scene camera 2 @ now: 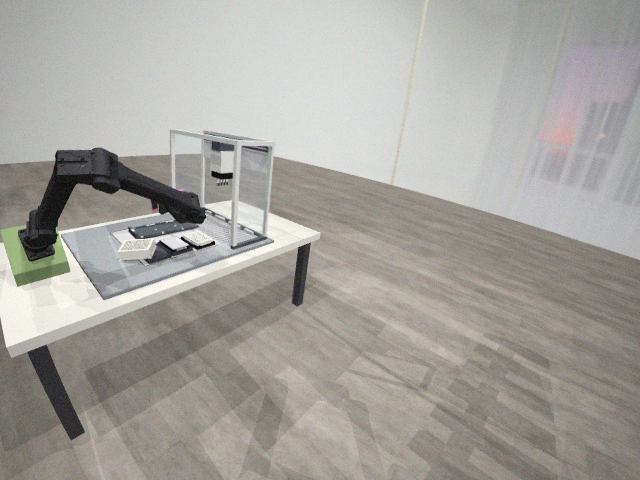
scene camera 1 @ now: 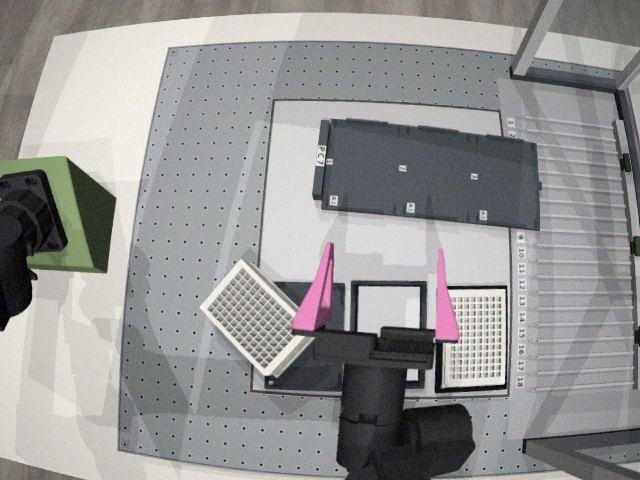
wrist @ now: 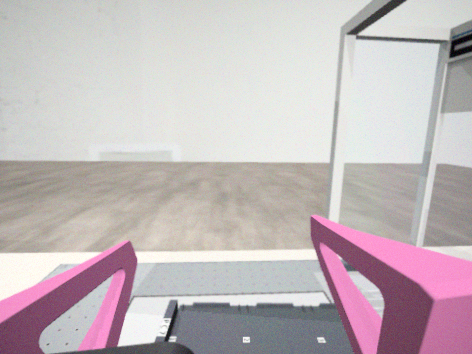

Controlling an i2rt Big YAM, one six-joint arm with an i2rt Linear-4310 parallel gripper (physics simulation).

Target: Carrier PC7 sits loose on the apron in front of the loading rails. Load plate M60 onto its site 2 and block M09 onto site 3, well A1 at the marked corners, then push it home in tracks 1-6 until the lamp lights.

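Frame: origin at the arm's base, x back, y down, z right, level; millimetres.
Seen in the pictures: gripper, fingertip midpoint: (scene camera 1: pixel 385 245) (wrist: pixel 221 238); arm's base at its link origin: (scene camera 2: pixel 36 243) (scene camera 1: pixel 34 210).
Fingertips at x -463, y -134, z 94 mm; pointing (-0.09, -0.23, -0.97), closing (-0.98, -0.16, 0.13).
Observation:
Offsets run from my fingertips to a thing's top centre. "spot": to the spot under its first point.
Carrier PC7 {dx -92, dy +206, dz -156 mm} (scene camera 1: pixel 444 155) (scene camera 2: pixel 162 228) (wrist: pixel 280 325) lies slightly skewed on the apron (scene camera 1: pixel 297 232), its right end at the rail ends. Its sites 1, 2 and 3 are bare; the A1 marks are along its near edge. A deep white gridded piece {dx +144, dy +167, dz +41 mm} (scene camera 1: pixel 253 315) (scene camera 2: pixel 135 249) sits turned and tilted on the left dark nest {dx +90, dy +218, dz +62 mm} (scene camera 1: pixel 305 370). A white gridded piece {dx -130, dy +210, dz +74 mm} (scene camera 1: pixel 475 335) (scene camera 2: pixel 199 238) sits in the right black nest. The middle black frame {spot: dx +24, dy +221, dz +22 mm} (scene camera 1: pixel 354 304) surrounds a smooth light surface. M60 and M09 labels are not readable. My gripper (scene camera 1: pixel 385 246) (wrist: pixel 221 238) is open and empty, above the area between nests and carrier.
Loading rails (scene camera 1: pixel 578 279) with numbered tracks are at the right. A framed enclosure (scene camera 2: pixel 236 196) (wrist: pixel 336 150) stands over them, with a pipetting head {dx -369, dy -166, dz -42 mm} (scene camera 2: pixel 222 162) inside. The green arm base (scene camera 1: pixel 85 222) (scene camera 2: pixel 41 273) is at the left. The lamp's state cannot be seen.

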